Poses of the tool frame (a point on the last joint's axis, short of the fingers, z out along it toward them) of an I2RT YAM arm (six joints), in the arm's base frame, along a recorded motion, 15 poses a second.
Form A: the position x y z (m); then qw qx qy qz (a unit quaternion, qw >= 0).
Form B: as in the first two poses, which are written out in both.
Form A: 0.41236 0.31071 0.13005 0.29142 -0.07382 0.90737 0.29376
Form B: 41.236 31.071 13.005 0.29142 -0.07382 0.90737 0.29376
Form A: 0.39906 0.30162 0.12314 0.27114 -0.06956 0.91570 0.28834
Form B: 39.906 30.162 12.314 0.27114 -0.06956 0.91570 0.28834
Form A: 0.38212 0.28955 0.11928 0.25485 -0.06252 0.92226 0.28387
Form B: 38.212 28.955 11.928 0.25485 -0.06252 0.92226 0.28387
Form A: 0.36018 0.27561 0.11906 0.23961 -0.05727 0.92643 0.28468
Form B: 36.018 27.561 11.906 0.23961 -0.05727 0.92643 0.28468
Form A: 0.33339 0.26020 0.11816 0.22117 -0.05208 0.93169 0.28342
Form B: 33.339 26.020 11.816 0.22117 -0.05208 0.93169 0.28342
